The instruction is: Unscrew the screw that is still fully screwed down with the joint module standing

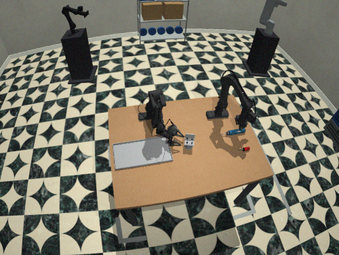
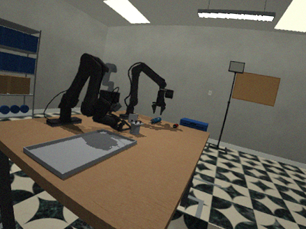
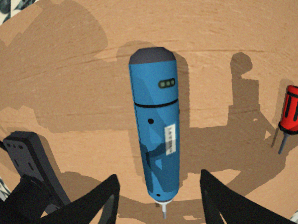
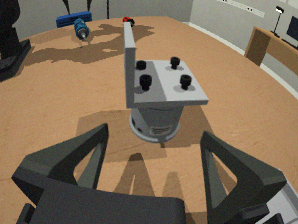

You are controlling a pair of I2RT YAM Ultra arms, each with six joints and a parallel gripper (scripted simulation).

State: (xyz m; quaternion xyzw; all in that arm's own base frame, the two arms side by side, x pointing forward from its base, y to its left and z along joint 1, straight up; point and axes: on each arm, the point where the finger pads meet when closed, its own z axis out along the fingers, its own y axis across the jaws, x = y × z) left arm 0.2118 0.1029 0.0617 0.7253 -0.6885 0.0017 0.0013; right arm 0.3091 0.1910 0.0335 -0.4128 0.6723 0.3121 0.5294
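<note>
Now: right hand 5 cm to the right of the grey l-shaped bracket, 3 cm below it and 2 cm short of it. Round my right hand: red-handled screwdriver: 50 cm to the left, 9 cm ahead, 3 cm below; screw: 7 cm to the left, 2 cm above, 1 cm ahead; grey tray: 30 cm to the right, 7 cm ahead, 4 cm below.
</note>
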